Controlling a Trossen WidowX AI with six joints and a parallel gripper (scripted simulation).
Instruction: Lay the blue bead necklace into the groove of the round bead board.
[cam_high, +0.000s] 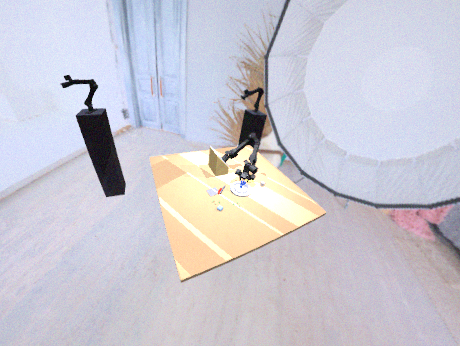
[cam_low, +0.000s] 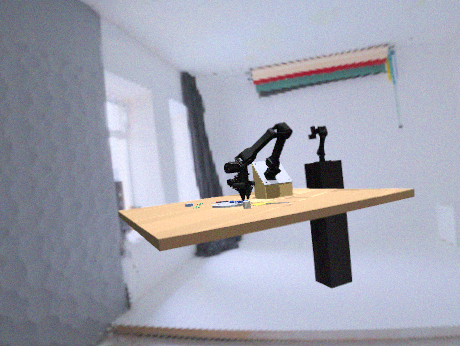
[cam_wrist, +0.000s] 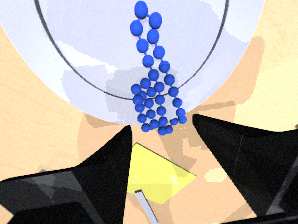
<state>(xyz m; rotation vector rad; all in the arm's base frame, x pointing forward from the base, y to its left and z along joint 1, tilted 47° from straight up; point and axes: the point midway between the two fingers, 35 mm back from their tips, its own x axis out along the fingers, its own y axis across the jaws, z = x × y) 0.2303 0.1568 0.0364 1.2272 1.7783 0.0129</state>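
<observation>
Right now the round bead board is 70 mm ahead of my gripper tip, 60 mm to the right of it and 10 mm below it. Round my gripper tip: yellow flat piece (100 mm to the left, 60 mm behind, 20 mm below); then grey-white stick (170 mm to the left, 100 mm behind, 20 mm below); then white cylinder (170 mm to the left, 70 mm ahead).
</observation>
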